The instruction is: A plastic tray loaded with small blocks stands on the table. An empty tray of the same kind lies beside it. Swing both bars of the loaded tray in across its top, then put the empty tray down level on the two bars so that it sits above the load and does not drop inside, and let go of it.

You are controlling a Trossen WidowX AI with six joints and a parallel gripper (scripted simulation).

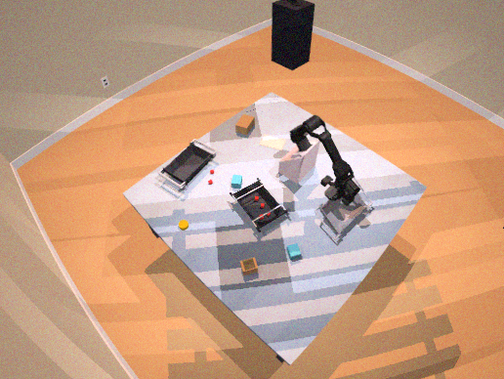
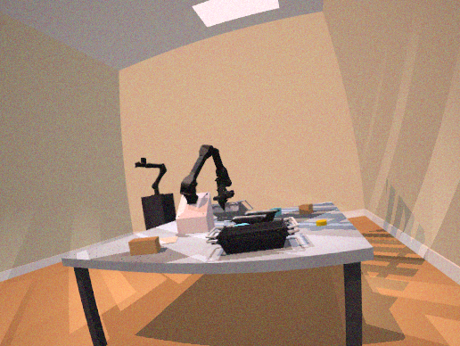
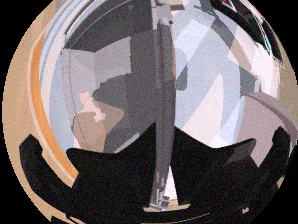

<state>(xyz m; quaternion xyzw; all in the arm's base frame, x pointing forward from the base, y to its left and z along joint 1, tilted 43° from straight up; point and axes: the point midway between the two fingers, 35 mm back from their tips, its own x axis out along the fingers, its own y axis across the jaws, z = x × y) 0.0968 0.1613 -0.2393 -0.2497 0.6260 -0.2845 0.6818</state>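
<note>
Now: the grey tray 10 mm ahead of my gripper tip and 70 mm to the left of it. The rest, counted from my gripper tip: yellow disc 630 mm ahead, 480 mm to the right, 70 mm below; then orange block 120 mm behind, 780 mm to the right, 50 mm below; then brown box 550 mm ahead, 70 mm to the right, 60 mm below.
</note>
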